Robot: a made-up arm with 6 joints.
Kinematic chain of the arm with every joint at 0, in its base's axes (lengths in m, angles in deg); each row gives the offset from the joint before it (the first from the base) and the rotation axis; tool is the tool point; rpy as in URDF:
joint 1: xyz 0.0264 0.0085 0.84 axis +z
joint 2: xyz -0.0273 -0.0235 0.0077 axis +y
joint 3: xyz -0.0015 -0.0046 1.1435 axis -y
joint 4: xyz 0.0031 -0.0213 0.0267 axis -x
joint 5: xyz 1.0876 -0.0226 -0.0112 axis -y
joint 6: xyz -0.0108 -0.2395 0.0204 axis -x
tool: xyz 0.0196 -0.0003 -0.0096 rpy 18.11 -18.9 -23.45
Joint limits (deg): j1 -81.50..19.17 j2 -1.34..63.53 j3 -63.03..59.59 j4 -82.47..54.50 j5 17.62..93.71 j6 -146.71..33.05
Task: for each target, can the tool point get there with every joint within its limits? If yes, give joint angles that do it. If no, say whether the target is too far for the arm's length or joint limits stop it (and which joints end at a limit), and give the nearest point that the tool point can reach.
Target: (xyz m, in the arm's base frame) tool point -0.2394 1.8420 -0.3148
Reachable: no: joint limits stop it (at a limit: joint 1, joint 2, joint 4, joint 5) | nearest point 0.6146 0.1225 0.3134 | short by 2.020 m
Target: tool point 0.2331 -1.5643 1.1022
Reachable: yes | joints -71.96 38.49 6.53 -24.06 72.30 8.50
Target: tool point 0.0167 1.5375 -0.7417
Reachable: no: joint limits stop it (at a limit: joint 1, joint 2, joint 4, joint 5) | nearest point 0.7486 0.1691 0.2692 | short by 1.852 m
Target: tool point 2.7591 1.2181 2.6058
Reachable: no: too far | nearest point 1.8826 0.4596 1.9758 | short by 1.319 m
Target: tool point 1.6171 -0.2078 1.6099
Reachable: yes | joints 1.48 28.52 6.46 35.34 73.27 -44.57
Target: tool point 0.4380 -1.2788 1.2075
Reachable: yes | joints -63.23 25.29 -3.38 -51.53 33.41 -32.64
